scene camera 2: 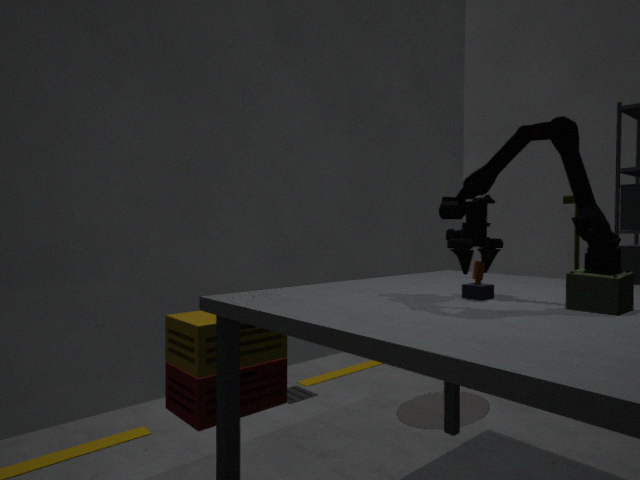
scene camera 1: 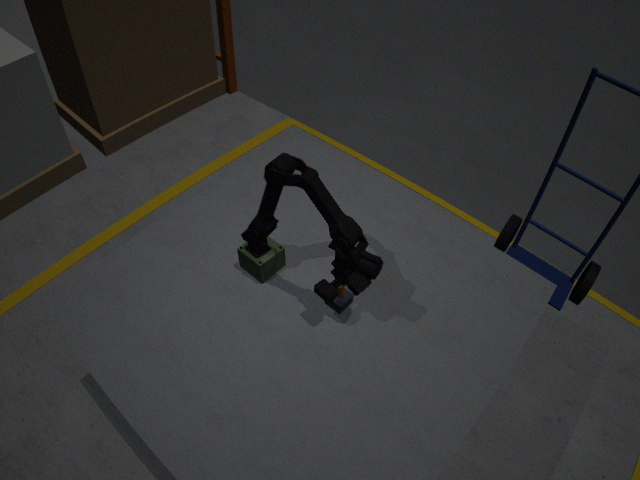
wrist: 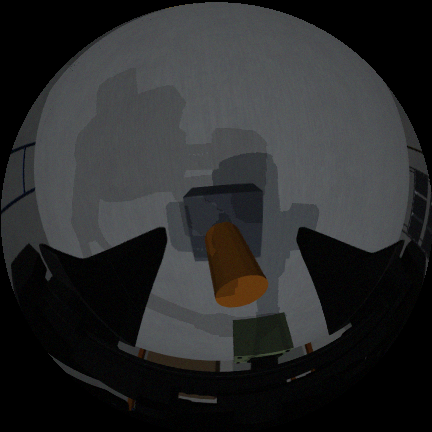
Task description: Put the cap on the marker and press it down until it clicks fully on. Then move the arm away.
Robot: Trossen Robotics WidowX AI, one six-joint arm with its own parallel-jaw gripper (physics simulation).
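Places are measured from the arm's base along level axes (x right, y ahead, z up), in millimetres.
Where they show: gripper, fingertip midpoint: (scene camera 2: 475, 273) (scene camera 1: 341, 293) (wrist: 234, 234); arm's base at its link origin: (scene camera 2: 603, 272) (scene camera 1: 257, 248) (wrist: 263, 357).
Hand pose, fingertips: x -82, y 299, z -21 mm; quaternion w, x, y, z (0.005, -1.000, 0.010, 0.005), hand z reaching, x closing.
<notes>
Things, the pixels of their top centre, and the offset from my fingertips. Level surfaces: height alone.
- orange cap at its top centre: (wrist: 233, 295) (scene camera 1: 340, 283) (scene camera 2: 478, 260) dx -3, dy -13, dz +37 mm
- marker at its top centre: (scene camera 2: 478, 262) dx -5, dy -13, dz +33 mm
- small dark block at its top centre: (wrist: 225, 230) (scene camera 2: 478, 284) (scene camera 1: 339, 295) dx -5, dy -13, dz -31 mm
- grey table at its surface level: dz -70 mm
The orange cap (scene camera 1: 340, 290) (scene camera 2: 478, 269) (wrist: 235, 270) sits tilted on top of the marker. A short, narrower orange part of the marker (scene camera 2: 478, 282) shows below it in scene camera 2, above a small dark block (scene camera 1: 339, 305) (scene camera 2: 477, 292) (wrist: 200, 207) on the table. In the wrist view the cap hides the marker and leans toward the bottom of the view. My gripper (scene camera 1: 341, 289) (scene camera 2: 475, 272) (wrist: 234, 234) is open, pointing down, with one finger on each side of the cap. In the wrist view there is a gap on both sides.
The arm's green base block (scene camera 1: 261, 262) (scene camera 2: 599, 292) (wrist: 261, 335) stands on the grey table (scene camera 1: 289, 392) (scene camera 2: 330, 310). A blue hand truck (scene camera 1: 537, 266), yellow floor lines (scene camera 1: 196, 180) and large brown boxes (scene camera 1: 144, 56) are around it. Yellow and red crates (scene camera 2: 191, 343) stand beyond the table.
</notes>
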